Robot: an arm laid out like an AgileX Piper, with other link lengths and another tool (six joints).
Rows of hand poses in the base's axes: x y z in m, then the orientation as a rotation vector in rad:
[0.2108 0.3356 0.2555 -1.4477 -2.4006 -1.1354]
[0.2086 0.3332 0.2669 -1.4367 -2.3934 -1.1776]
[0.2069 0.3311 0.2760 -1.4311 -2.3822 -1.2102]
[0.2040 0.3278 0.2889 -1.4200 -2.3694 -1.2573]
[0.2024 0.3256 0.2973 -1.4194 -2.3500 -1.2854]
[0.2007 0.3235 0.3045 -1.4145 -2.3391 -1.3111]
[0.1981 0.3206 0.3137 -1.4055 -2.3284 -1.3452]
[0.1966 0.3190 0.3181 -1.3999 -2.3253 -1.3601]
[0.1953 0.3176 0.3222 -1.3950 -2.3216 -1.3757]
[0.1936 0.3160 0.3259 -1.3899 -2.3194 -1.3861]
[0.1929 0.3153 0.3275 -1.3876 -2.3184 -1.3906]
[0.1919 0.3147 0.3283 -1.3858 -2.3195 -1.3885]
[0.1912 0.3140 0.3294 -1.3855 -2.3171 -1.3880]
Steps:
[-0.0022 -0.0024 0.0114 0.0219 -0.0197 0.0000]
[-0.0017 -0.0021 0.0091 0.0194 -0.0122 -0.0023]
[-0.0029 -0.0033 0.0129 0.0263 -0.0200 -0.0015]
[-0.0016 -0.0022 0.0084 0.0214 -0.0054 -0.0052]
[-0.0017 -0.0021 0.0072 0.0162 -0.0091 -0.0019]
[-0.0026 -0.0029 0.0092 0.0195 -0.0145 -0.0010]
[-0.0015 -0.0016 0.0044 0.0079 -0.0073 0.0006]
[-0.0013 -0.0014 0.0041 0.0082 -0.0075 0.0000]
[-0.0017 -0.0016 0.0037 0.0057 -0.0051 0.0012]
[-0.0007 -0.0007 0.0016 0.0025 -0.0022 0.0006]
[-0.0010 -0.0006 0.0008 -0.0009 0.0007 0.0017]
[-0.0007 -0.0007 0.0011 0.0014 0.0018 0.0004]

